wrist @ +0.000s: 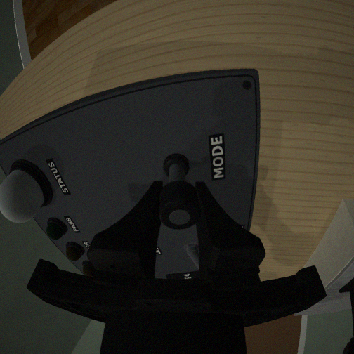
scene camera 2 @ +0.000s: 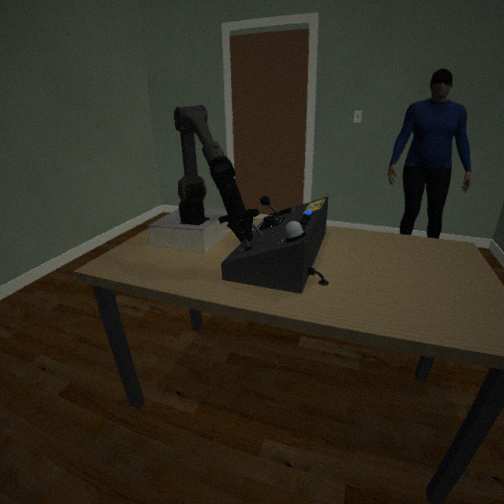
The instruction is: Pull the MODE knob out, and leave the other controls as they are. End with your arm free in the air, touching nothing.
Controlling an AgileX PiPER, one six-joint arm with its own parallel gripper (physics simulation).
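Note:
The MODE knob [wrist: 179, 205] is a dark round knob with a pale end cap. A length of its stem shows between its head and the collar on the sloped face of the dark console [scene camera 2: 265, 270] [wrist: 120, 120]. The MODE label [wrist: 217, 156] is beside it. My gripper [scene camera 2: 247, 243] [wrist: 178, 192] is shut on the knob's head, one finger on each side, low over the near end of the console. In the scene view the arm hides most of the knob.
A white STATUS dome [scene camera 2: 294, 230] [wrist: 21, 196], a green button [wrist: 56, 227] and a small toggle lever [wrist: 191, 252] are on the console near the gripper. A ball-ended lever [scene camera 2: 265, 200] stands farther back. A person in blue [scene camera 2: 435, 130] stands behind the table [scene camera 2: 400, 280].

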